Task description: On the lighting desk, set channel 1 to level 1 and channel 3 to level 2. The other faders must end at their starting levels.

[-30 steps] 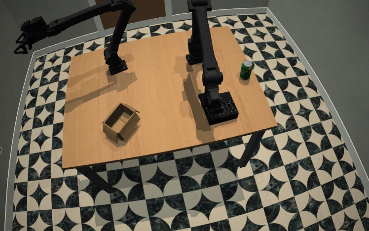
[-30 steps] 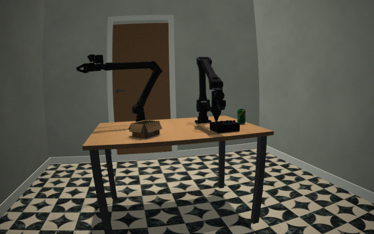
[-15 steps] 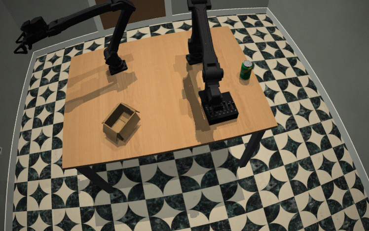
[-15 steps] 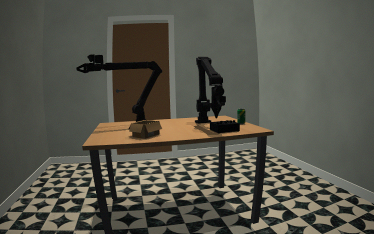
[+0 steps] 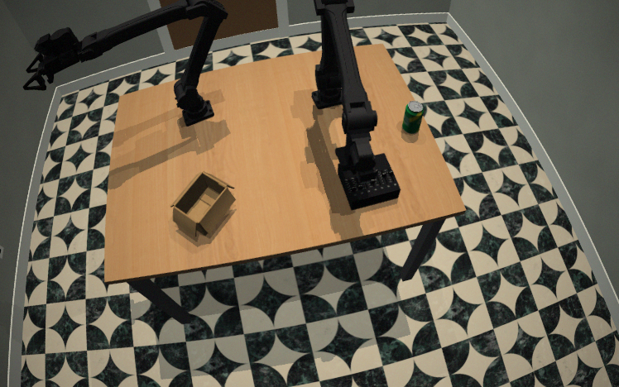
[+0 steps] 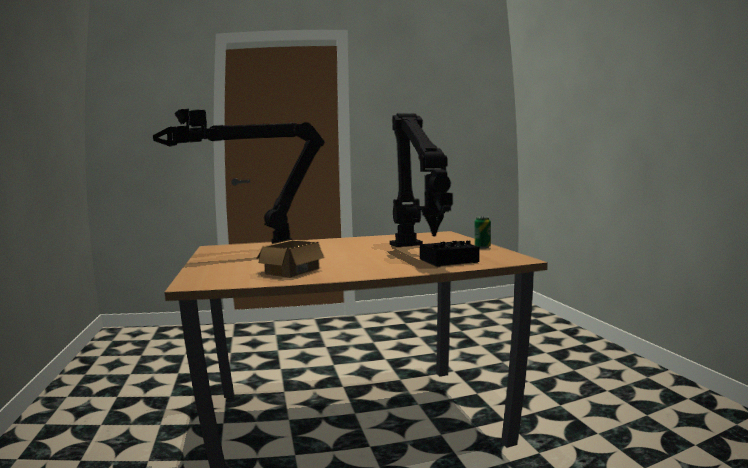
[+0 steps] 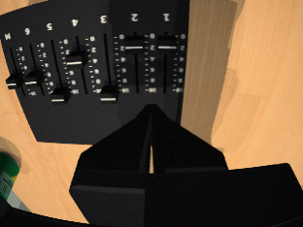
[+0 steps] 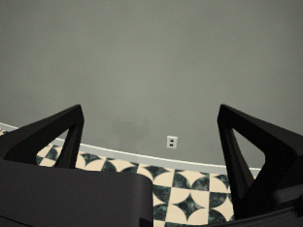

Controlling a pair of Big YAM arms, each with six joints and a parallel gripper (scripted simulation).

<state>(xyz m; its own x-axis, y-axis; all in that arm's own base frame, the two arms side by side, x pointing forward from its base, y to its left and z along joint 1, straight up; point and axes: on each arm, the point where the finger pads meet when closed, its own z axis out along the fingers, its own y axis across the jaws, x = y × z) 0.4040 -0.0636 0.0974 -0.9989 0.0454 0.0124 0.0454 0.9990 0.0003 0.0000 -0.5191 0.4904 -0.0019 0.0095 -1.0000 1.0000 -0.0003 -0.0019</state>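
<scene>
The channel 3 knob is 1 cm behind my left hand, 3 cm to the left of it and 3 cm below it. Also, from my left hand: channel 1 fader knob 4 cm ahead, 3 cm below; then channel 2 cap 4 cm ahead, 2 cm to the left, 3 cm below; then channel 4 fader cap 2 cm ahead, 6 cm to the left, 3 cm below.
</scene>
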